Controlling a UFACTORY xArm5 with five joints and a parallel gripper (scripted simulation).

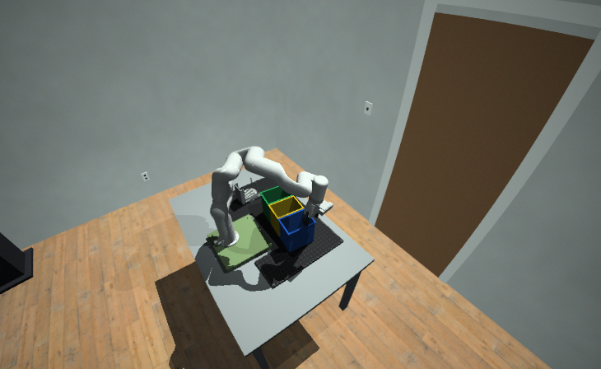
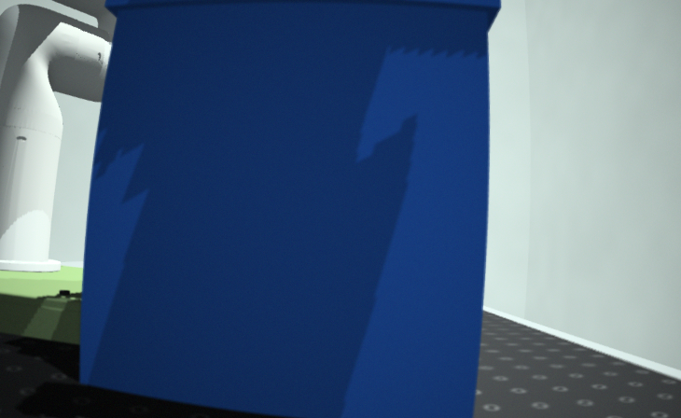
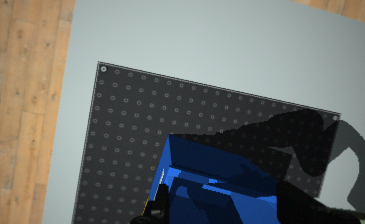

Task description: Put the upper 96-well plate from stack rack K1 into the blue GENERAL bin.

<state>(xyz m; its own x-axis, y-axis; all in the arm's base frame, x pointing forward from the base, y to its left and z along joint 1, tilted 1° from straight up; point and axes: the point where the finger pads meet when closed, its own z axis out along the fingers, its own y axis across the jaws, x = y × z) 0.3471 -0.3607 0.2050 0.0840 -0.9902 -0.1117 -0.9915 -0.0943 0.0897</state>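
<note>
The white 96-well plate lies 60 cm to the left of my hand, 19 cm below it and 4 cm behind it. Round my hand: blue bin (14 cm below, 8 cm to the left, 3 cm behind); yellow bin (20 cm to the left, 14 cm below); green bin (33 cm to the left, 14 cm below, 3 cm ahead).
</note>
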